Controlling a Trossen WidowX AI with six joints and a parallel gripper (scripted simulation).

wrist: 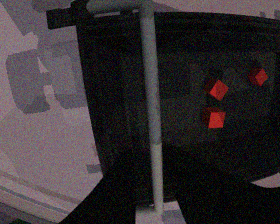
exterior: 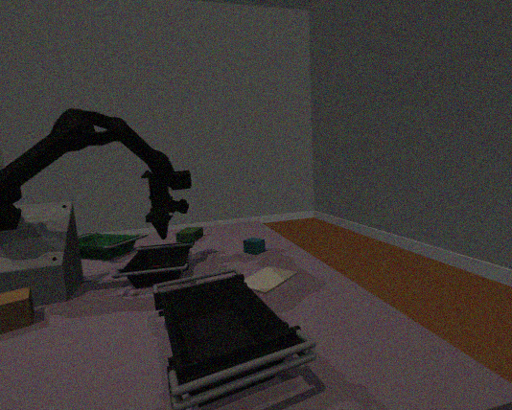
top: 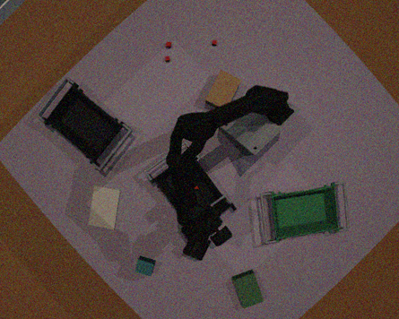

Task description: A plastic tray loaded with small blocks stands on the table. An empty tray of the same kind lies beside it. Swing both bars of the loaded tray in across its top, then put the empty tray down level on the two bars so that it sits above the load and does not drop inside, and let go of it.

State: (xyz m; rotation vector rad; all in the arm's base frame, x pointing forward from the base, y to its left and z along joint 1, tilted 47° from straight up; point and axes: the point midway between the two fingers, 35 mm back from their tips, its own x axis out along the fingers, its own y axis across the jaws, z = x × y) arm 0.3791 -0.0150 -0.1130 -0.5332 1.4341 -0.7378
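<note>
Right now my gripper tip is 250 mm to the right of the green tray, 250 mm past it and 40 mm above it. Round my gripper tip: cream card (260 mm to the right, 260 mm ahead, 90 mm below); teal cube (300 mm ahead, 70 mm below, 10 mm to the right); green block (320 mm to the left, 100 mm ahead, 70 mm below).
</note>
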